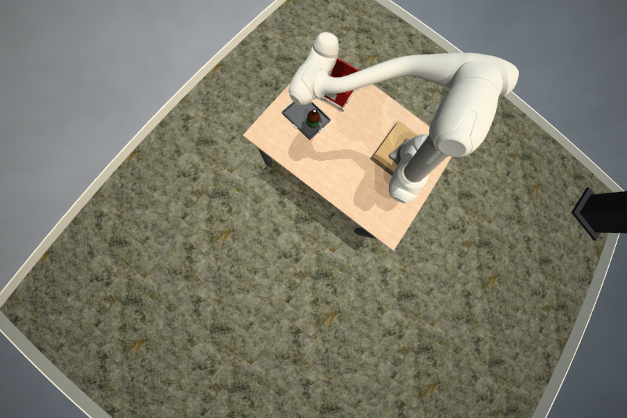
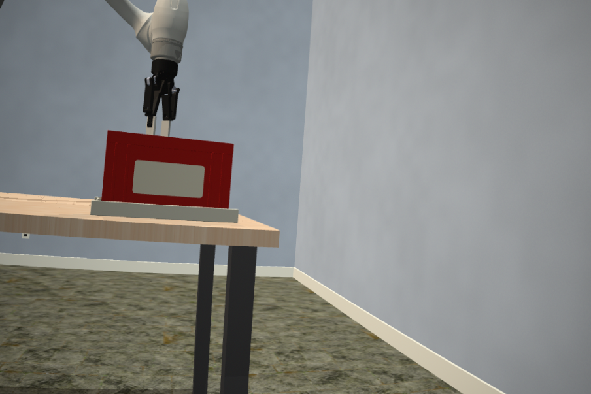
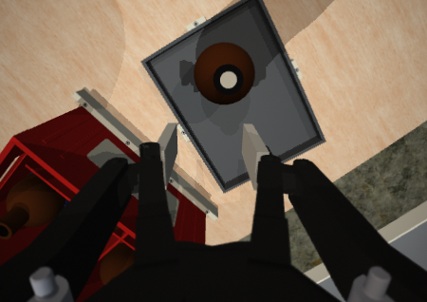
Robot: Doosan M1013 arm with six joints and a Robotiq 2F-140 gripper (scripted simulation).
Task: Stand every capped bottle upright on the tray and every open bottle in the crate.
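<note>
The red crate lies 22 cm to the right of my hand, 14 cm below it and 7 cm ahead of it. Also, from my hand: dark grey tray: 21 cm below, 4 cm to the left, 2 cm ahead.
</note>
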